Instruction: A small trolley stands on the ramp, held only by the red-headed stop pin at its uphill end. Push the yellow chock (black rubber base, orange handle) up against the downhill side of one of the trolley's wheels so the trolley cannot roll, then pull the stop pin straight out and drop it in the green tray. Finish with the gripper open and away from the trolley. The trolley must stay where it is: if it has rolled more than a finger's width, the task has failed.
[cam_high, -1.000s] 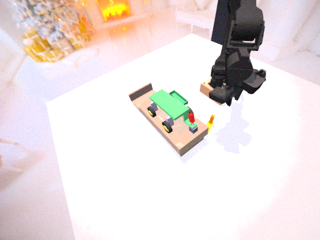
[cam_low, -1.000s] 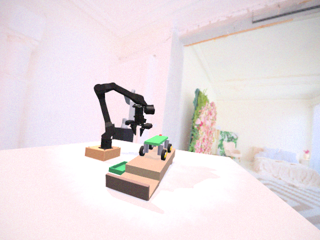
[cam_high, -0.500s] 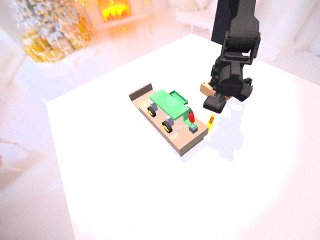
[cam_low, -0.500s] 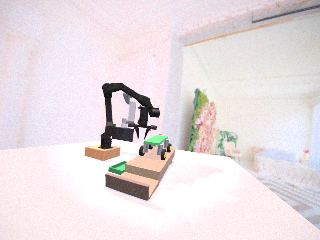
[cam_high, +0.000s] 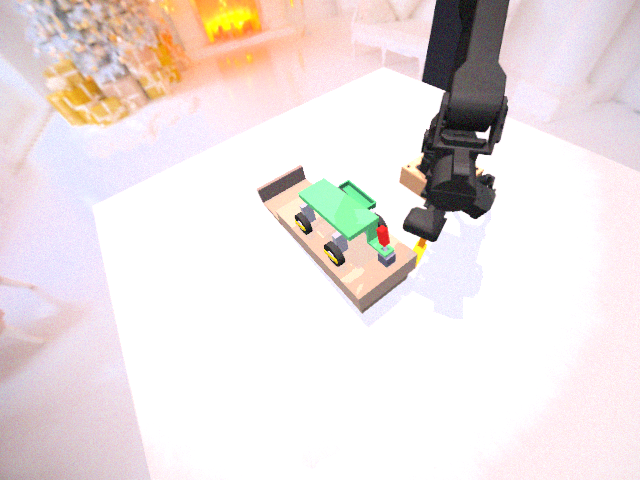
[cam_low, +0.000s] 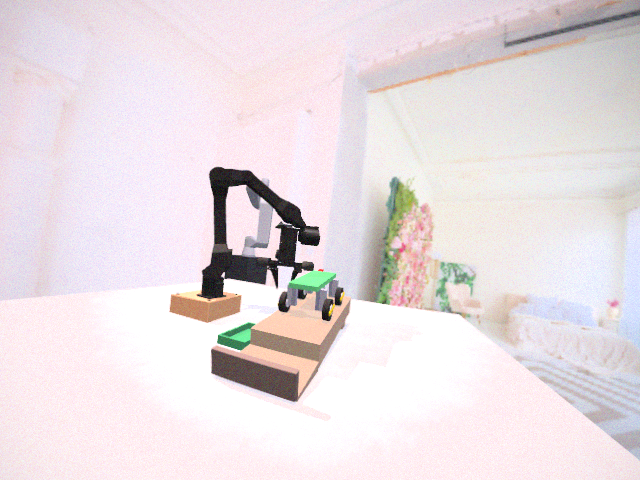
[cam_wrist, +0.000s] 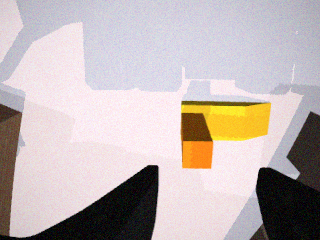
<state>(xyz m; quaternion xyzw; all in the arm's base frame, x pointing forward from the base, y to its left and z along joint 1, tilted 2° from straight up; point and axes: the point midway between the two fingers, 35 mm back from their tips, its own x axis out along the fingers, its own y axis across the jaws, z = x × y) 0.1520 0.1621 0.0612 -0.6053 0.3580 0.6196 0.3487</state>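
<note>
My gripper tip is 20 mm short of the yellow chock, 10 mm to the right of it and 70 mm above it. Also, from my gripper tip: red-headed stop pin: 130 mm ahead, 20 mm to the left, 50 mm above; end wall: 210 mm ahead, 360 mm to the right, 60 mm below; trolley: 170 mm ahead, 90 mm to the right, 30 mm above.
</note>
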